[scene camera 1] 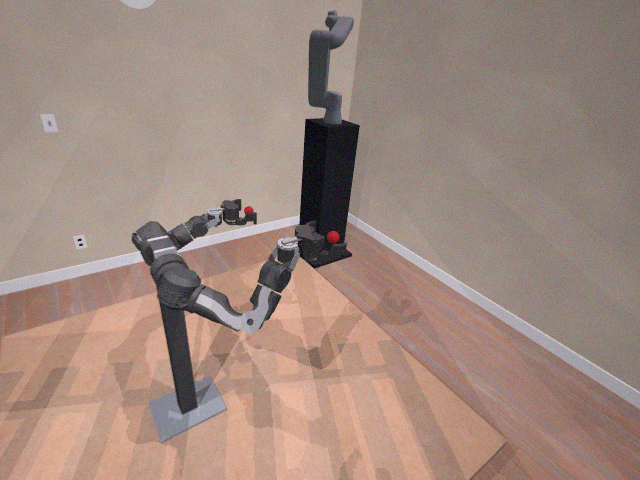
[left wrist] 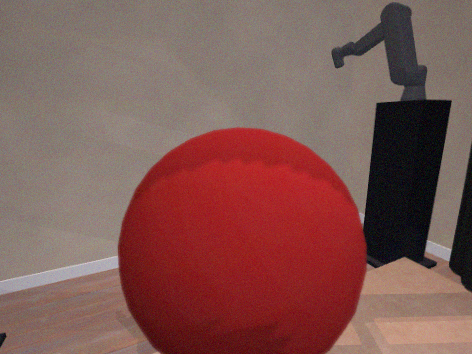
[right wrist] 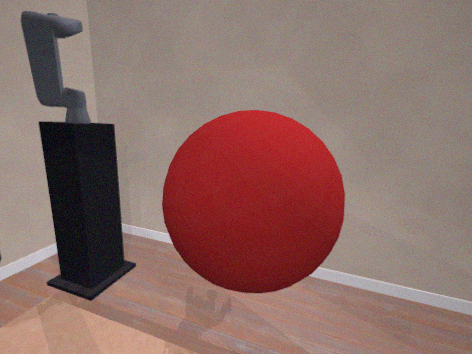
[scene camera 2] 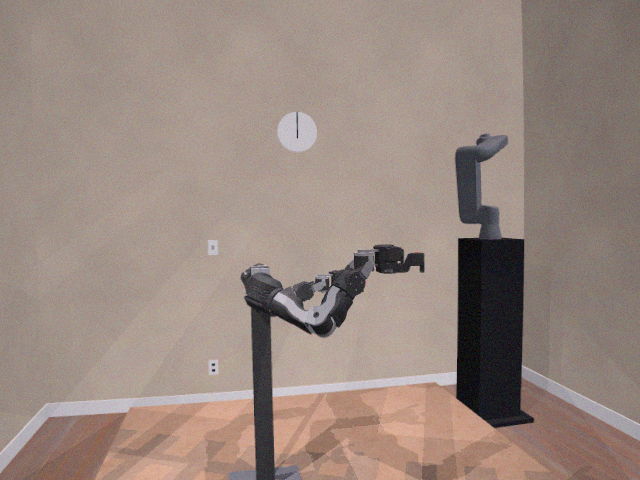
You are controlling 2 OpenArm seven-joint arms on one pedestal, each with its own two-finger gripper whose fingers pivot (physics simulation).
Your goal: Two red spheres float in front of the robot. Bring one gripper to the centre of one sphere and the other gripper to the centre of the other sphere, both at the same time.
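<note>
One red sphere (scene camera 1: pixel 248 210) (left wrist: pixel 243 245) floats at my left gripper (scene camera 1: pixel 247 211), which is open and empty, one finger on each side of the sphere. In the left wrist view this sphere is very large, low in the picture and cut by the bottom edge. The other red sphere (scene camera 1: pixel 333 237) (right wrist: pixel 253 201) floats between the fingers of my right gripper (scene camera 1: pixel 329 237) (scene camera 2: pixel 420 262), also open and empty. In the right wrist view it shows whole, near the middle and smaller. In scene camera 2 a red sliver shows above the right fingers; the left gripper is mostly hidden behind the right arm.
A grey arm (scene camera 1: pixel 318 67) (scene camera 2: pixel 467 186) (left wrist: pixel 400 45) (right wrist: pixel 44 60) stands on a tall black pedestal (scene camera 1: pixel 328 175) (scene camera 2: pixel 491 320) (left wrist: pixel 405 180) (right wrist: pixel 85 200) near the room's corner, beyond the grippers. Beige walls stand behind. My pedestal (scene camera 1: pixel 178 356) (scene camera 2: pixel 262 387) stands on a light floor mat (scene camera 1: pixel 439 439).
</note>
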